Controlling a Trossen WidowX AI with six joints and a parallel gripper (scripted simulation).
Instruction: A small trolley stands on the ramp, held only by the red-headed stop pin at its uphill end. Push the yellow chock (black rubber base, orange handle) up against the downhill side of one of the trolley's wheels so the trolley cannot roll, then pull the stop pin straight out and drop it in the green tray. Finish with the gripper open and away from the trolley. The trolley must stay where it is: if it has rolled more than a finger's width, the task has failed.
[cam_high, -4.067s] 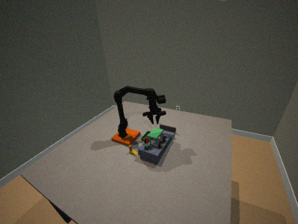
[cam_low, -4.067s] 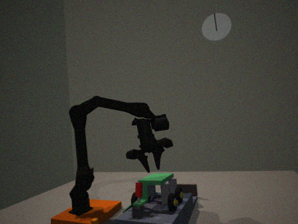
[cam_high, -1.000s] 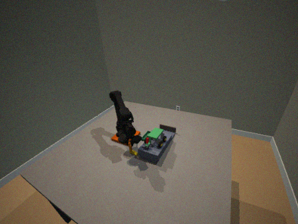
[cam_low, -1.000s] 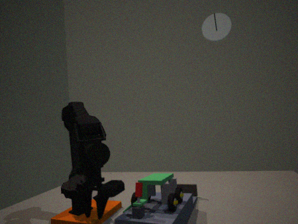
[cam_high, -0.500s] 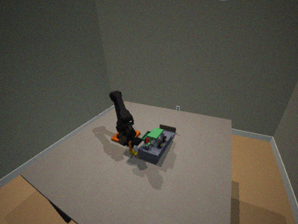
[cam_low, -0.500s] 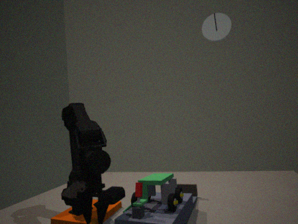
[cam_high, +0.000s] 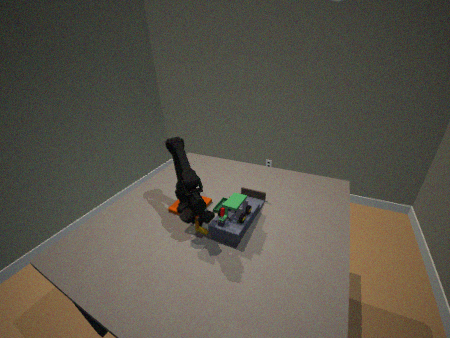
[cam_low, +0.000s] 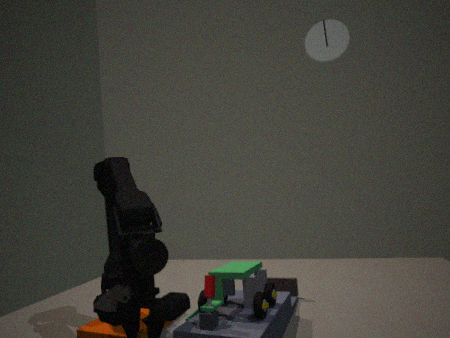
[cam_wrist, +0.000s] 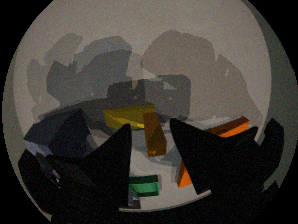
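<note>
Right now the red-headed stop pin is 13 cm ahead of my gripper tip, 9 cm above it and 4 cm to the left of it. From my gripper tip the other things lie so: trolley 14 cm to the left, 13 cm ahead, 8 cm above; then grey ramp 15 cm to the left, 13 cm ahead, 1 cm above; then yellow chock 2 cm ahead, 1 cm below.
</note>
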